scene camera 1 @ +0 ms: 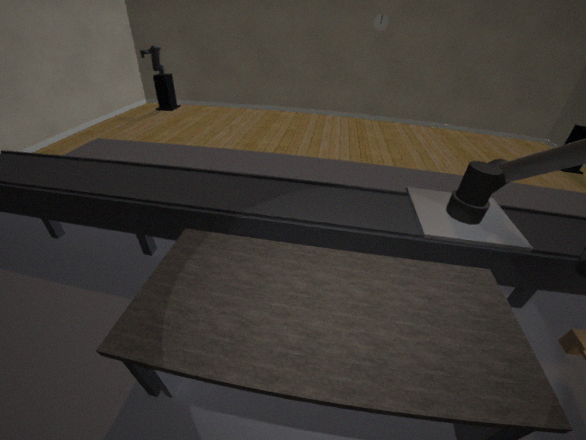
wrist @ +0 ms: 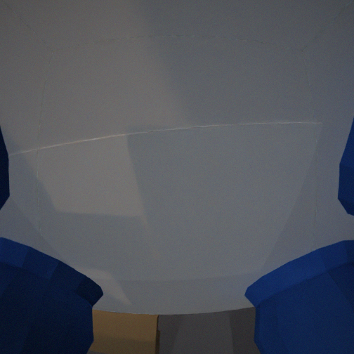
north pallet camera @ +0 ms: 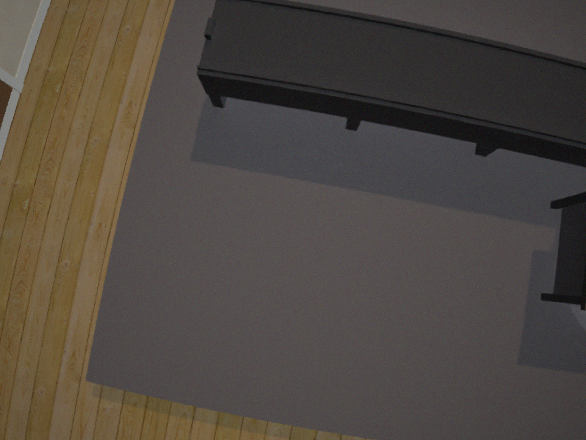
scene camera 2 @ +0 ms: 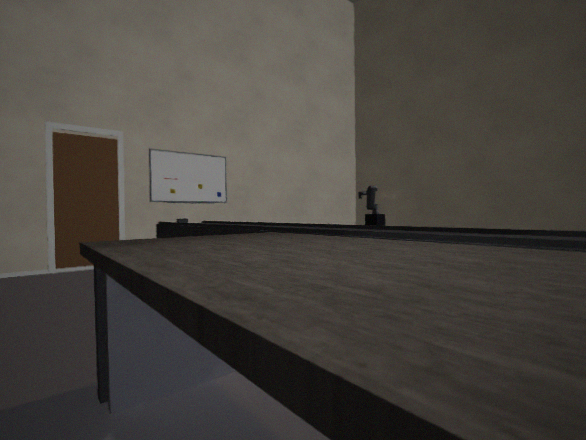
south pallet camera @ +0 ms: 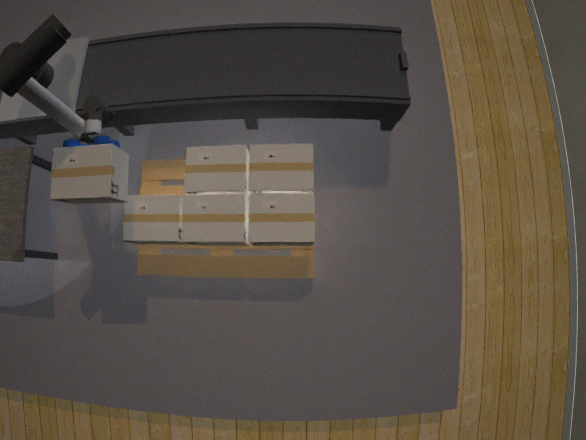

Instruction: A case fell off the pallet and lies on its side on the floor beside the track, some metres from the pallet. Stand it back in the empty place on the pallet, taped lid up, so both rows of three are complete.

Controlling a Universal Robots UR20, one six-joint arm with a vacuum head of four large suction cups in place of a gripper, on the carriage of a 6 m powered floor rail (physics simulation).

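Seen in the pictures: arm's base, link origin: (scene camera 1: 463, 213) (south pallet camera: 40, 78).
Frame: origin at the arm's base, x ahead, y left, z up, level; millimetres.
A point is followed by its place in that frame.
My vacuum head (south pallet camera: 92, 142) holds the white case (south pallet camera: 82, 186) @(x 896, y 715, z 348 mm) by its side facing the rail, in the south pallet camera. The case hangs upright in the air with its taped lid up, left of the pallet (south pallet camera: 225, 264) @(x 1264, y 1380, z -426 mm). In the wrist view the case's pale face (wrist: 200, 200) fills most of the picture between the blue cups. On the pallet stand two white cases (south pallet camera: 216, 181) @(x 783, y 1366, z -130 mm) (south pallet camera: 281, 180) @(x 783, y 1750, z -130 mm) in the row by the rail and three (south pallet camera: 152, 232) @(x 1087, y 970, z -130 mm) (south pallet camera: 215, 232) @(x 1085, y 1368, z -130 mm) (south pallet camera: 282, 232) @(x 1085, y 1756, z -130 mm) in the other row. Bare pallet boards show at the rail-side row's left end.
The floor rail (south pallet camera: 250, 65) (scene camera 1: 300, 200) (north pallet camera: 375, 55) runs behind the pallet. The arm's carriage plate (scene camera 1: 435, 220) @(x 131, y -237, z 0 mm) (south pallet camera: 70, 75) @(x 14, y 273, z -1 mm) sits on it. A grey-brown table (scene camera 1: 325, 320) @(x 971, y -917, z -40 mm) (scene camera 2: 350, 285) @(x 1121, y -764, z -40 mm) (south pallet camera: 14, 210) @(x 955, y -87, z -40 mm) stands left of the held case. A pallet corner (scene camera 1: 575, 342) @(x 630, y 750, z -461 mm) shows in scene camera 1.
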